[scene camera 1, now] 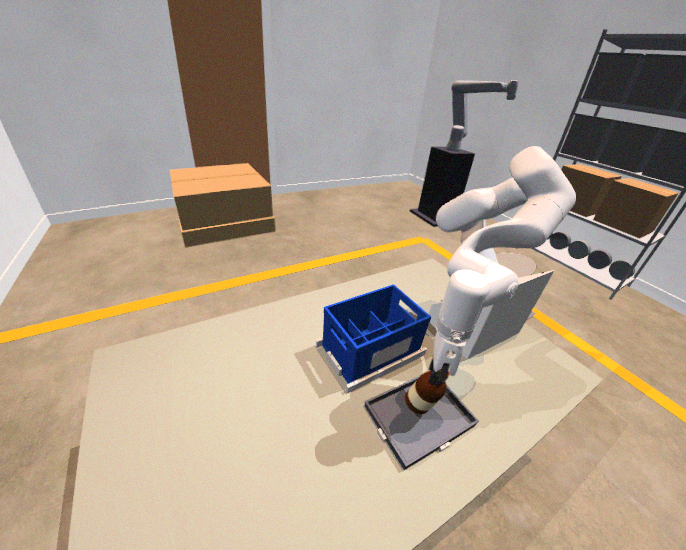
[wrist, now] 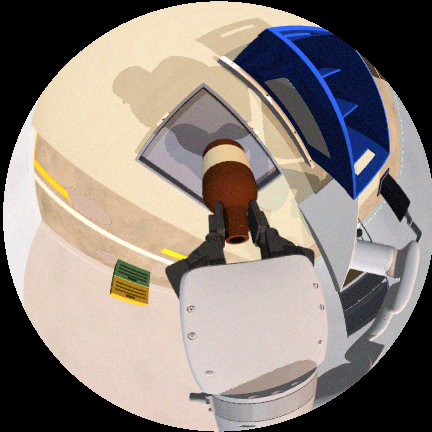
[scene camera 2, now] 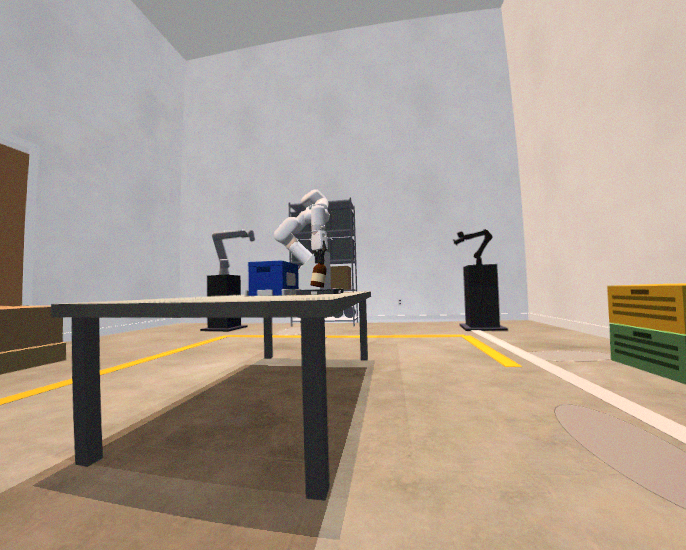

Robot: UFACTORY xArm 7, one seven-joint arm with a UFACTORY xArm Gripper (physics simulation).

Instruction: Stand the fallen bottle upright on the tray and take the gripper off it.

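Places are measured from the arm's base along level axes (x right, y ahead, z up), in metres.
Pixels of known places: gripper, fingertip midpoint: (scene camera 1: 434,377) (wrist: 234,210) (scene camera 2: 319,263); arm's base, origin of the base link: (wrist: 350,252) (scene camera 2: 311,263).
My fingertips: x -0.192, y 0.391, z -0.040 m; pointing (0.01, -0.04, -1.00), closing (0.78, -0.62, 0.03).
Note:
Ahead of a thing's pixels: the offset from my fingertips to its top centre. "*": to the spot under its first point.
The brown bottle {dz +0.031, dx +0.002, dy -0.001 m} (scene camera 1: 425,393) (scene camera 2: 318,275) (wrist: 230,182) with a cream label band is tilted, neck up toward the gripper and base lower, pointing toward the crate side in scene camera 1. My gripper (scene camera 1: 439,374) (scene camera 2: 320,257) (wrist: 234,210) is shut on the bottle's neck, one black finger on each side. The bottle is over the dark grey tray (scene camera 1: 407,449) (scene camera 2: 294,291) (wrist: 200,107), within its outline in scene camera 1. Its base looks slightly above the tray in scene camera 2; whether an edge touches the tray floor is not clear.
A blue divided crate {dz +0.010, dx +0.254, dy +0.020 m} (scene camera 1: 337,329) (scene camera 2: 266,280) (wrist: 270,60) stands beside the tray, with a pale rail {* dz -0.149, dx +0.149, dy +0.023 m} (scene camera 1: 386,371) (wrist: 267,95) along its near side. A grey upright panel (scene camera 1: 509,315) (wrist: 330,225) stands behind the gripper, near the arm's base.

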